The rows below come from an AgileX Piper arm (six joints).
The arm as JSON. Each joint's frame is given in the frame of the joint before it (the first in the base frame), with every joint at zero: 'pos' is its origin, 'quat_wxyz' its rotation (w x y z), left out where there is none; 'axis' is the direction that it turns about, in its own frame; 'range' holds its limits. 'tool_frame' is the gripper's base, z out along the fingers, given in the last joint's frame.
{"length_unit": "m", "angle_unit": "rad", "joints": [
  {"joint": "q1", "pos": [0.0, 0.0, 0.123], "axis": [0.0, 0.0, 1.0], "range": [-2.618, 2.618]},
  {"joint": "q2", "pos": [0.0, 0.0, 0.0], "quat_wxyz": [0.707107, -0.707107, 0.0, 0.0], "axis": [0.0, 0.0, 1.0], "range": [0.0, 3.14]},
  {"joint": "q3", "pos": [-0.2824, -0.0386, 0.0], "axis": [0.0, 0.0, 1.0], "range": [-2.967, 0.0]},
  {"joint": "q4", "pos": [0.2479, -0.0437, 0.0], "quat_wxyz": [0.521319, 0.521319, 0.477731, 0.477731], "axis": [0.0, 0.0, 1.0], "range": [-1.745, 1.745]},
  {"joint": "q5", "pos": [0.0, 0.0, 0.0], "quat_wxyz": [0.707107, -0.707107, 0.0, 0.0], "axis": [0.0, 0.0, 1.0], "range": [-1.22, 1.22]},
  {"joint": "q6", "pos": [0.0, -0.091, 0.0], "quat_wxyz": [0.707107, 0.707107, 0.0, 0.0], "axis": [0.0, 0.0, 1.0], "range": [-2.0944, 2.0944]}
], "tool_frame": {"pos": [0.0, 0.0, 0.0]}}
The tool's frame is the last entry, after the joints.
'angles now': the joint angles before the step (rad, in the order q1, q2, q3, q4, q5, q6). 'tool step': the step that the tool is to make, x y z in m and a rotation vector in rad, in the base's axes. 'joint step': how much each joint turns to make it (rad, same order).
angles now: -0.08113, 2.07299, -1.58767, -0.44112, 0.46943, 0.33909
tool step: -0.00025, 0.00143, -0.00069, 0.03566, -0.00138, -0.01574
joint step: -0.00001, 0.00000, -0.00001, 0.03898, 0.00167, -0.00002
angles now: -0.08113, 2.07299, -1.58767, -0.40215, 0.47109, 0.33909
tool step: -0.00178, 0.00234, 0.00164, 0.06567, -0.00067, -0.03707
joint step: 0.00000, -0.00711, 0.00001, 0.06663, 0.01422, 0.00911
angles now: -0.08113, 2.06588, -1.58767, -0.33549, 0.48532, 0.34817
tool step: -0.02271, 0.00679, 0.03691, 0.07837, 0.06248, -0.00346
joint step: 0.00000, -0.10424, 0.00000, 0.16997, 0.16243, -0.11771
